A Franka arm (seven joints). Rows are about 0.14 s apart.
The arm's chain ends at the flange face. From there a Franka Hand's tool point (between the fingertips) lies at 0.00 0.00 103.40 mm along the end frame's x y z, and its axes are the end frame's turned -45 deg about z.
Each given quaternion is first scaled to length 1.
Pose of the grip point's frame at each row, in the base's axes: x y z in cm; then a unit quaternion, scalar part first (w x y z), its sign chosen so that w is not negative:
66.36 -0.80 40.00 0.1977 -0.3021 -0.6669 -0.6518
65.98 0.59 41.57 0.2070 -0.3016 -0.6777 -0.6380
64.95 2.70 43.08 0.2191 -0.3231 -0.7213 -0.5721
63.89 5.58 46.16 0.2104 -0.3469 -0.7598 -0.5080
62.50 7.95 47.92 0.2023 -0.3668 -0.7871 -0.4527
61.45 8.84 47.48 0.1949 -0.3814 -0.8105 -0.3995
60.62 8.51 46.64 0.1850 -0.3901 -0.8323 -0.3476
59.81 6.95 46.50 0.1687 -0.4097 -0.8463 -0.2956
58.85 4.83 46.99 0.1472 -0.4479 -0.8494 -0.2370
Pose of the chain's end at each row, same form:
65.01 -11.02 40.75 0.4321 -0.5343 -0.5005 -0.5265
64.90 -9.64 42.61 0.4354 -0.5380 -0.5107 -0.5102
64.40 -7.30 45.66 0.4214 -0.5745 -0.5428 -0.4447
63.55 -3.91 50.25 0.3888 -0.6113 -0.5692 -0.3888
62.36 -0.95 53.18 0.3602 -0.6401 -0.5868 -0.3408
61.57 0.61 53.73 0.3330 -0.6625 -0.6029 -0.2945
61.00 1.03 53.77 0.3039 -0.6789 -0.6197 -0.2504
60.26 0.35 54.44 0.2690 -0.7024 -0.6251 -0.2085
59.24 -0.70 55.72 0.2267 -0.7389 -0.6134 -0.1626

